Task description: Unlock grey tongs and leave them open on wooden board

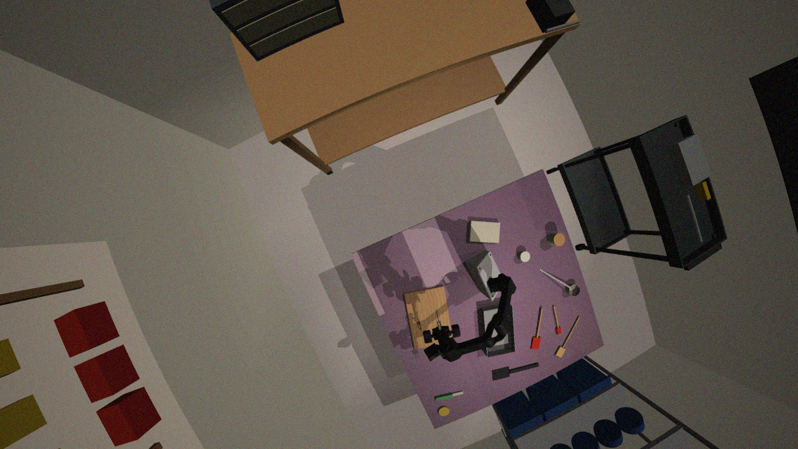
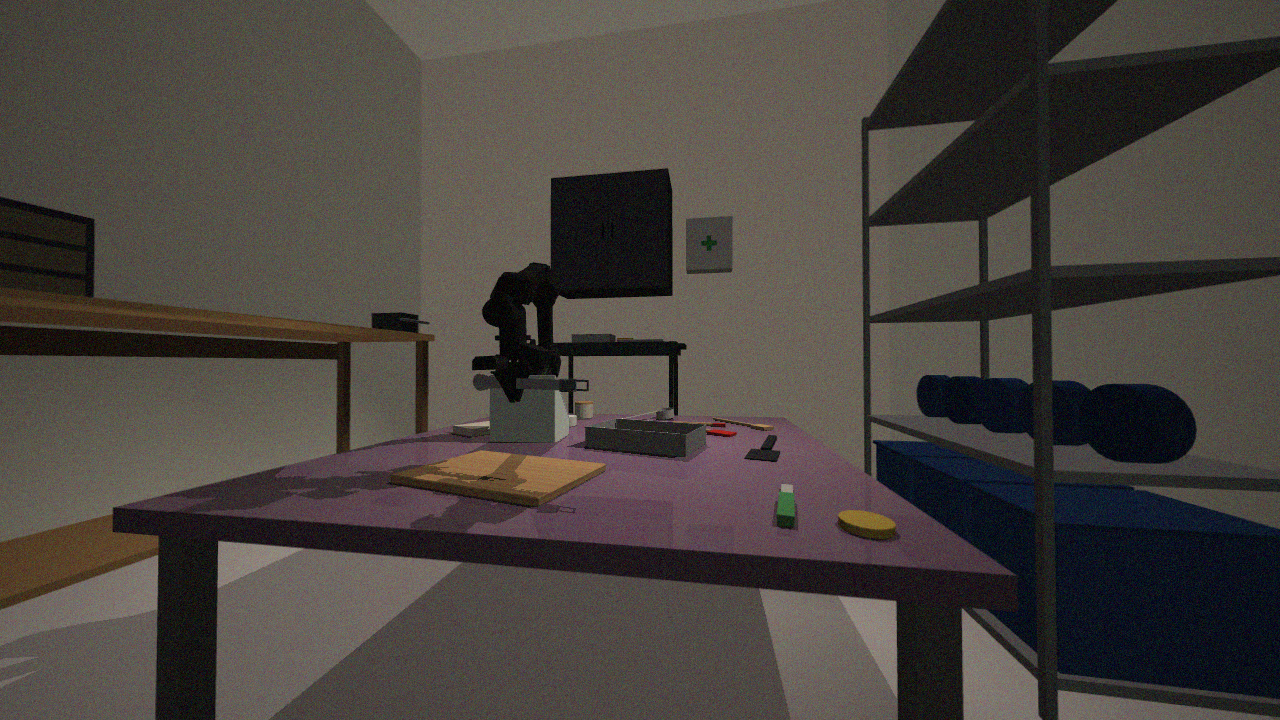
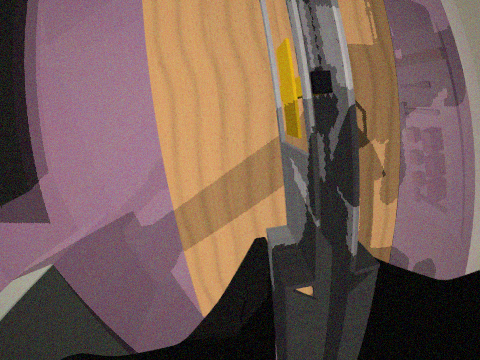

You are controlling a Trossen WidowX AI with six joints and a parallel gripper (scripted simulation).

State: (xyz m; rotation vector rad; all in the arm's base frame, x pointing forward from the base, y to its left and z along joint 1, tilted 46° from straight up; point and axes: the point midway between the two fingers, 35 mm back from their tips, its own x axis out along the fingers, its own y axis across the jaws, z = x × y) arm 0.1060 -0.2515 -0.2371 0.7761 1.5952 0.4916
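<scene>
The wooden board is 1 cm behind my gripper tip, 4 cm to the right of it and 14 cm below it. From my gripper tip the other things lie so: black spatula: 57 cm ahead, 33 cm to the left, 15 cm below; then yellow lock piece: 5 cm ahead, 1 cm to the right, 4 cm above; then yellow disc: 64 cm ahead, 19 cm to the right, 14 cm below.
</scene>
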